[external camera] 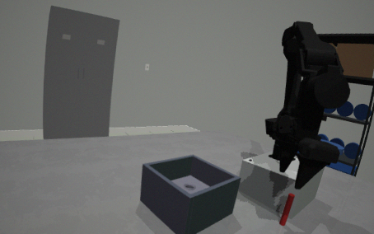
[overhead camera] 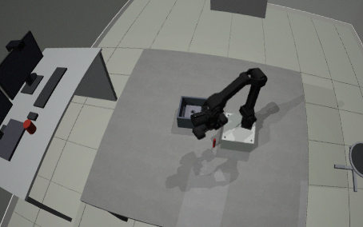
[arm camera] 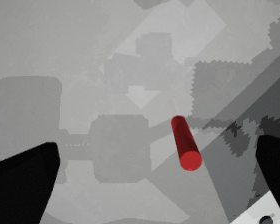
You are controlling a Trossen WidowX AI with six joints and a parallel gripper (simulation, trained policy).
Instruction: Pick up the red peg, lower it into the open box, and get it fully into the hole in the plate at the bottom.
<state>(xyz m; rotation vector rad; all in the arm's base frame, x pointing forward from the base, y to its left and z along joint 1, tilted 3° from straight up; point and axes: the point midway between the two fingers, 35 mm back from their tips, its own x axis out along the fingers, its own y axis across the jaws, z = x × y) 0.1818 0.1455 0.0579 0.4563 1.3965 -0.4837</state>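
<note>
Now: gripper tip 90 mm above the red peg and 40 mm past it. The rest, counted from my gripper tip: dark box 150 mm to the right, 150 mm ahead, 100 mm below.
</note>
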